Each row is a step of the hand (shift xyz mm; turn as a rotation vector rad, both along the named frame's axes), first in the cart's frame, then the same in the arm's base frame.
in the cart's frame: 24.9 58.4 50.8 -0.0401 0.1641 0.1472
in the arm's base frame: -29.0 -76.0 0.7 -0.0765 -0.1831 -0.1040
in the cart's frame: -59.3 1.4 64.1 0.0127 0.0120 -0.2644
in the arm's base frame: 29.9 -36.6 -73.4 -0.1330 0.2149 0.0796
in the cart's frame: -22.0 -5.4 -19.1 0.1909 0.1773 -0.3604
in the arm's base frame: -3.4 25.3 -15.0 -0.3286 0.1698 0.2469
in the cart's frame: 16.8 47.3 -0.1 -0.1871 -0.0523 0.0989
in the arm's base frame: -42.4 -25.5 8.2 0.0970 -0.0033 -0.1952
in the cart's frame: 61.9 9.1 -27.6 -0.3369 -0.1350 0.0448
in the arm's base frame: -22.5 0.3 64.6 0.1494 0.1245 -0.3097
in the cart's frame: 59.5 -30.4 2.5 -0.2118 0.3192 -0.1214
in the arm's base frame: 26.5 -7.4 60.9 -0.3334 0.0306 -0.2222
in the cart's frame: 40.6 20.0 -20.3 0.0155 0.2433 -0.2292
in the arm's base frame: -28.2 -4.0 40.6 -0.3219 0.0844 0.0347
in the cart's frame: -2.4 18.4 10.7 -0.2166 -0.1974 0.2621
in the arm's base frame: -11.3 -16.3 -8.1 0.3018 -0.0699 -0.2421
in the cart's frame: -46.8 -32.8 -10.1 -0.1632 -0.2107 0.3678
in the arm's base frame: 25.7 37.2 -36.4 0.3609 -0.1702 -0.2169
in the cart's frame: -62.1 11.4 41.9 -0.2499 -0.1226 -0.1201
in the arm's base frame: 10.9 -21.2 -71.9 0.0600 0.2320 -0.1857
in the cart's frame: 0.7 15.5 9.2 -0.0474 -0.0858 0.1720
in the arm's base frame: -9.5 -14.7 -4.3 0.1567 -0.0940 -0.0761
